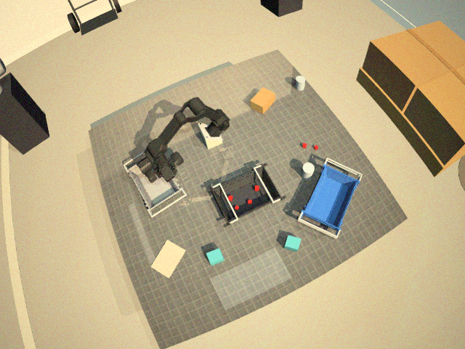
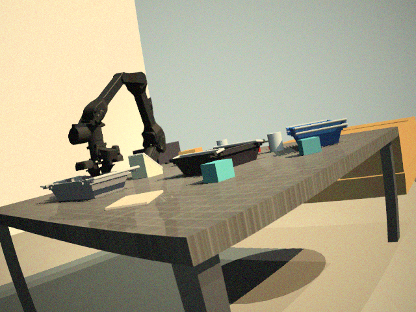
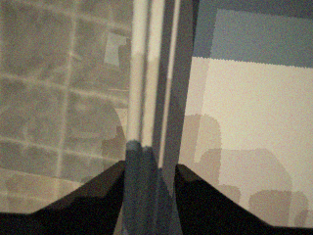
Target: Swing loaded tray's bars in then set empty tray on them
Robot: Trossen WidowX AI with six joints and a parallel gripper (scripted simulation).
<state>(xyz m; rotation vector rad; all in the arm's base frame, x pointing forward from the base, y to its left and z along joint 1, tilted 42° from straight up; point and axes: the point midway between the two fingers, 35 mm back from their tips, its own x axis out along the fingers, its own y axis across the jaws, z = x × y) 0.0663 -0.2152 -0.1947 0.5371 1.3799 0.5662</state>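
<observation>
My gripper tip is 8 cm to the left of the grey tray and 3 cm below it. From my gripper tip the other things lie so: cream flat plate: 37 cm ahead, 19 cm to the right, 1 cm below.
</observation>
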